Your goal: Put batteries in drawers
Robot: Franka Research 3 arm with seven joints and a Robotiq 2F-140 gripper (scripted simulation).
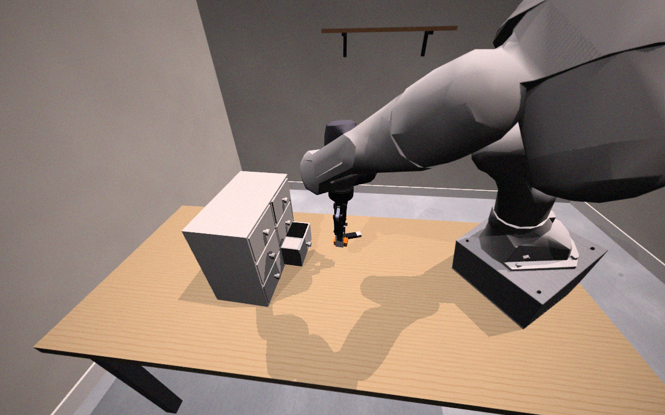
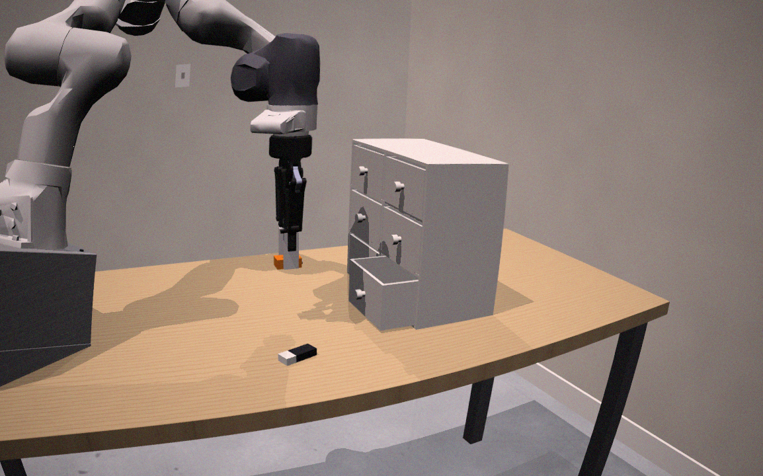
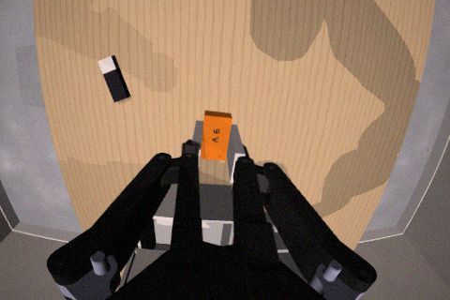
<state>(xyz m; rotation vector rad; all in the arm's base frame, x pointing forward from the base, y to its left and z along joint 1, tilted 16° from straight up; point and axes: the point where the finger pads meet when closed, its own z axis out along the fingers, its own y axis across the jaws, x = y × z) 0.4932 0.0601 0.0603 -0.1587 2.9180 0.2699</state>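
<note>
Now: the AAA battery 250 mm ahead of my hand, 70 mm above it and 30 mm to the left of it. From my hand the other things lie so: orange nine-volt battery: 30 mm below, 10 mm ahead.
</note>
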